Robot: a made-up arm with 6 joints.
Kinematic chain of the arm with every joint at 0, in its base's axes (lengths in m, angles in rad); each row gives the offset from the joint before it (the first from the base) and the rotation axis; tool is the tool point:
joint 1: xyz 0 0 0.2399 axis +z
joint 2: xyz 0 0 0 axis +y
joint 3: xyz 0 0 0.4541 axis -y
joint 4: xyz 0 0 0 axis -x
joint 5: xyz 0.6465 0 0 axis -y
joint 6: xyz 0 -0.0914 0 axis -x
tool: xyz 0 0 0
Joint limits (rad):
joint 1: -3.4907..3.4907
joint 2: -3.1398..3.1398
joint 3: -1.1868..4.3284
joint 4: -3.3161..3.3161
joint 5: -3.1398..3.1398
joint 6: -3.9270..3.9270
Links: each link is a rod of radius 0.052 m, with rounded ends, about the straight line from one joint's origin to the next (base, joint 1, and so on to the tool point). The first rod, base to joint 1, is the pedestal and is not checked.
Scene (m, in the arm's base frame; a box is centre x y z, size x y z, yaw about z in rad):
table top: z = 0
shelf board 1: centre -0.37 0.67 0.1 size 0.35 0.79 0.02 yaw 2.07
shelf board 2: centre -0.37 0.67 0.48 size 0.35 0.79 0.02 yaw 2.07
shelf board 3: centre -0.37 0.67 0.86 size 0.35 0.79 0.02 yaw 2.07
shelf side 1: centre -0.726 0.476 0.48 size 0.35 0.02 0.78 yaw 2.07
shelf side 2: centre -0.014 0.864 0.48 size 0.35 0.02 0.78 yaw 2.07
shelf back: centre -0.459 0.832 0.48 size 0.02 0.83 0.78 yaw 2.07
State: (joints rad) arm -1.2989 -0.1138 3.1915 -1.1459 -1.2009 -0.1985
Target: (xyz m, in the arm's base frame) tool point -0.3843 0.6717 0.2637
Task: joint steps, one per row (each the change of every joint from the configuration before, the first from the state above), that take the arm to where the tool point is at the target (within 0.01 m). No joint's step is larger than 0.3 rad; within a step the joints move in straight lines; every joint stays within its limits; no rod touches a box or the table.
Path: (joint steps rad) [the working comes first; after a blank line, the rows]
Joints at the target: -1.1028 -0.5399 3.3240 -1.1185 -1.2009 -0.1985
Straight joint move there: touches shelf board 2.

1: -0.0670 0.2943 0.2580 -0.0003 0.0000 0.0000
2: -0.0670 0.2943 0.2580 -0.0003 0.0000 0.0000
3: 0.1487 -0.1591 0.2125 0.0324 0.0000 0.0000
4: 0.1487 -0.1591 0.2125 0.0324 0.0000 0.0000
5: 0.0109 -0.2322 -0.2695 -0.0123 0.0000 0.0000
6: 0.0109 -0.2321 -0.2695 -0.0122 0.0000 0.0000
7: 0.0109 -0.2322 -0.2695 -0.0123 0.0000 0.0000

